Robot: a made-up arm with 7 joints.
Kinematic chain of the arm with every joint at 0, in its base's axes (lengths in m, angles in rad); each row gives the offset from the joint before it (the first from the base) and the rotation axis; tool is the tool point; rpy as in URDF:
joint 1: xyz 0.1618 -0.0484 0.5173 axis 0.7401 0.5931 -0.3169
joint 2: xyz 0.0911 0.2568 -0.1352 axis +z
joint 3: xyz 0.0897 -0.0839 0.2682 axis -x
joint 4: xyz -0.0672 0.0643 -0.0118 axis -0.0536 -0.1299 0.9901
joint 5: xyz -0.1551 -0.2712 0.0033 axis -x
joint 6: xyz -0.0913 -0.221 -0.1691 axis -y
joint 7: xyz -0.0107 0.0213 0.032 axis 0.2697 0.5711 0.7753
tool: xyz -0.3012 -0.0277 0.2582 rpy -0.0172 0.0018 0
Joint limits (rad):
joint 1: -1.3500..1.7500
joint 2: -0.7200..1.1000
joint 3: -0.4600..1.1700
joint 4: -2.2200..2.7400
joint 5: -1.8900..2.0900
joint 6: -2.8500..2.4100
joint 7: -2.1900..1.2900
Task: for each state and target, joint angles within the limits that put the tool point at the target. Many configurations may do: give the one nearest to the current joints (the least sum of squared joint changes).
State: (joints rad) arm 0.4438 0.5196 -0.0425 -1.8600 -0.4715 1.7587 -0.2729
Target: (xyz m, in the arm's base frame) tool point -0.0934 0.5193 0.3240
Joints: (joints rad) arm 0.3911 0.6958 0.0843 -1.6675 -0.3845 1.9488 -0.4011
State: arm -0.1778 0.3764 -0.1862 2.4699 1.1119 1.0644 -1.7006
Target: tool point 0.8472 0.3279 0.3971
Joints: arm 0.0704 0.1810 0.0507 2.2158 0.8484 1.0293 -1.4787
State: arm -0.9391 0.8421 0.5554 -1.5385 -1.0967 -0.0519 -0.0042
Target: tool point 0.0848 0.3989 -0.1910
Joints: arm -0.7599 0.4526 0.6063 -2.0102 -1.2064 0.2100 -0.2795
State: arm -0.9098 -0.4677 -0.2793 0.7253 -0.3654 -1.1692 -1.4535
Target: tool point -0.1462 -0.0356 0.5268
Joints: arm -0.8687 -0.5740 -0.1022 0.6326 -0.4520 -1.1020 -1.2802
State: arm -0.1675 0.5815 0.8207 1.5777 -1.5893 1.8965 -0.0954
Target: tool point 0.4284 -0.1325 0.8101
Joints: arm -0.3856 0.8311 0.8173 1.7715 -1.5682 1.9895 -0.2661
